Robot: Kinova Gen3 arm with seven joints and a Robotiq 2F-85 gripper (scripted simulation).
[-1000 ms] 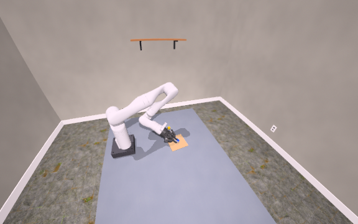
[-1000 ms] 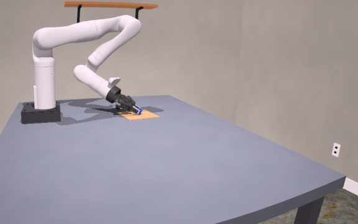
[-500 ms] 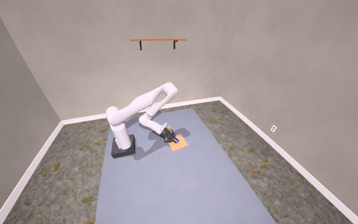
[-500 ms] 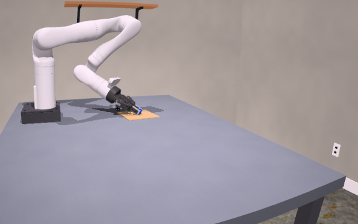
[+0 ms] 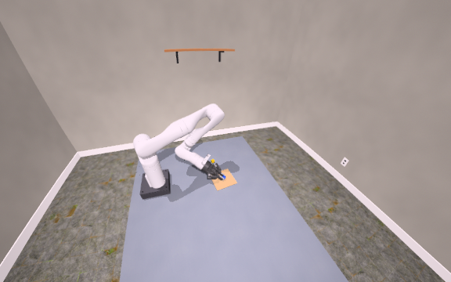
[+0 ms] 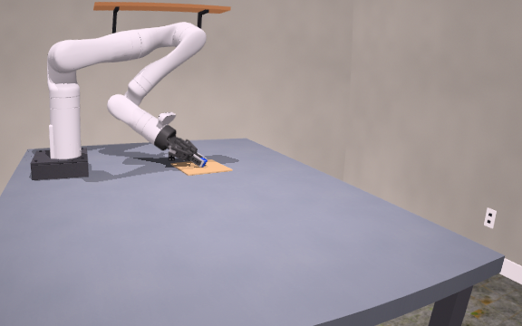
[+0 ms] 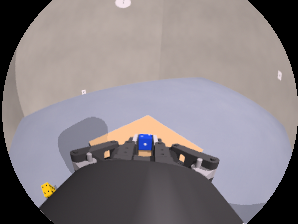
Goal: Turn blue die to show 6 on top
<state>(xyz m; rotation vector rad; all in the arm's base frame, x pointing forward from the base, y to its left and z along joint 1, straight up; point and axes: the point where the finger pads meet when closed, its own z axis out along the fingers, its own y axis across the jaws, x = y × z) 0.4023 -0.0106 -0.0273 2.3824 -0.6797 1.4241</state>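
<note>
My hand is 20 mm above the mat. The rest, counted from my hand: black die 110 mm to the left, 70 mm behind, 10 mm below; then yellow die 170 mm to the left, 30 mm behind, 10 mm below; then blue die 10 mm to the right, 10 mm below, 10 mm ahead.
</note>
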